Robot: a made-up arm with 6 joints. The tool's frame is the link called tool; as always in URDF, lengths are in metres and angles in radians.
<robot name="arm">
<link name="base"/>
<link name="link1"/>
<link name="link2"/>
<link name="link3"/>
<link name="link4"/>
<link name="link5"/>
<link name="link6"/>
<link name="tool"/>
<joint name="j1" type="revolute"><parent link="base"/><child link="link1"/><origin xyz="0 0 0.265"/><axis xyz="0 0 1"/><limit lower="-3.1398" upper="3.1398"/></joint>
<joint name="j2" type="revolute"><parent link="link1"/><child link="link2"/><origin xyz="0 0 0"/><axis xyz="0 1 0"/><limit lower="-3.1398" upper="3.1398"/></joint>
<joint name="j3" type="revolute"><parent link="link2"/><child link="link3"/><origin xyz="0 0 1.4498"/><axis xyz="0 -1 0"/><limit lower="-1.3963" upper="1.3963"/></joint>
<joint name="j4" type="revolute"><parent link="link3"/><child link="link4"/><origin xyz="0 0 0"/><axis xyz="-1 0 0"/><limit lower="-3.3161" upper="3.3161"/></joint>
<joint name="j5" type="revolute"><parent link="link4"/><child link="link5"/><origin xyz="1.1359 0 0"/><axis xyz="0 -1 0"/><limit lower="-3.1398" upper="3.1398"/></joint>
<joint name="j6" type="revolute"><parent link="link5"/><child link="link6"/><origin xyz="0 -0.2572 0"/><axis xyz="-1 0 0"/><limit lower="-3.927" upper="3.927"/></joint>
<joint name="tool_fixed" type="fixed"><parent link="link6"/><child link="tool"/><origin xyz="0 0 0"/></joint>
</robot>
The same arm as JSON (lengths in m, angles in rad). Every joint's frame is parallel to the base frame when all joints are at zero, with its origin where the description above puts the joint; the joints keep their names.
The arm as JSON. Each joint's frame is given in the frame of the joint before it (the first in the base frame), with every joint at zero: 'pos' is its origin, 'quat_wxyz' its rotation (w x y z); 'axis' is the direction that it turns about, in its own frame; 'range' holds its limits. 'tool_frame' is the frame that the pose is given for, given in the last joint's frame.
{
  "length_unit": "m",
  "angle_unit": "rad",
  "joints": [
    {
      "joint": "j1",
      "pos": [
        0.0,
        0.0,
        0.265
      ],
      "quat_wxyz": [
        1.0,
        0.0,
        0.0,
        0.0
      ],
      "axis": [
        0.0,
        0.0,
        1.0
      ],
      "range": [
        -3.1398,
        3.1398
      ]
    },
    {
      "joint": "j2",
      "pos": [
        0.0,
        0.0,
        0.0
      ],
      "quat_wxyz": [
        1.0,
        0.0,
        0.0,
        0.0
      ],
      "axis": [
        0.0,
        1.0,
        0.0
      ],
      "range": [
        -3.1398,
        3.1398
      ]
    },
    {
      "joint": "j3",
      "pos": [
        0.0,
        0.0,
        1.4498
      ],
      "quat_wxyz": [
        1.0,
        0.0,
        0.0,
        0.0
      ],
      "axis": [
        0.0,
        -1.0,
        0.0
      ],
      "range": [
        -1.3963,
        1.3963
      ]
    },
    {
      "joint": "j4",
      "pos": [
        0.0,
        0.0,
        0.0
      ],
      "quat_wxyz": [
        1.0,
        0.0,
        0.0,
        0.0
      ],
      "axis": [
        -1.0,
        0.0,
        0.0
      ],
      "range": [
        -3.3161,
        3.3161
      ]
    },
    {
      "joint": "j5",
      "pos": [
        1.1359,
        0.0,
        0.0
      ],
      "quat_wxyz": [
        1.0,
        0.0,
        0.0,
        0.0
      ],
      "axis": [
        0.0,
        -1.0,
        0.0
      ],
      "range": [
        -3.1398,
        3.1398
      ]
    },
    {
      "joint": "j6",
      "pos": [
        0.0,
        -0.2572,
        0.0
      ],
      "quat_wxyz": [
        1.0,
        0.0,
        0.0,
        0.0
      ],
      "axis": [
        -1.0,
        0.0,
        0.0
      ],
      "range": [
        -3.927,
        3.927
      ]
    }
  ],
  "tool_frame": {
    "pos": [
      0.0,
      0.0,
      0.0
    ],
    "quat_wxyz": [
      1.0,
      0.0,
      0.0,
      0.0
    ]
  }
}

